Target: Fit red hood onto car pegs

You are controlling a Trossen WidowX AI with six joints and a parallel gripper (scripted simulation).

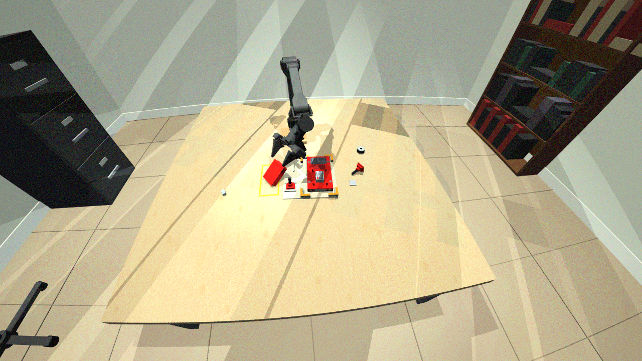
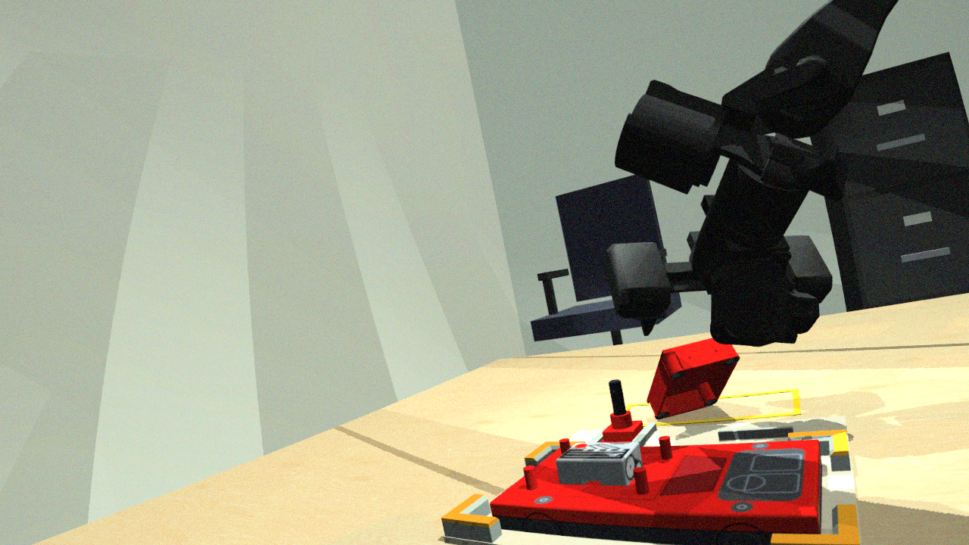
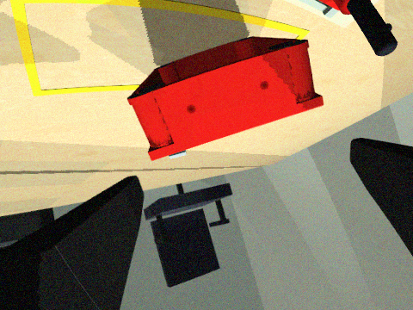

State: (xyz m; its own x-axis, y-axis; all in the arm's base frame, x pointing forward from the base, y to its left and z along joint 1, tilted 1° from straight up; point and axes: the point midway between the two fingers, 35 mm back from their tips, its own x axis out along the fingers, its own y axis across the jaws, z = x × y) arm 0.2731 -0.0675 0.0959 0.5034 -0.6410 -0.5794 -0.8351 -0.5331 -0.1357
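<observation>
My gripper tip is now 50 mm above the red hood, 20 mm to the left of it and 20 mm short of it. Also, from my gripper tip: grey engine block: 180 mm to the left, 70 mm below, 50 mm ahead; then wheel: 410 mm to the left, 140 mm behind, 80 mm below.
</observation>
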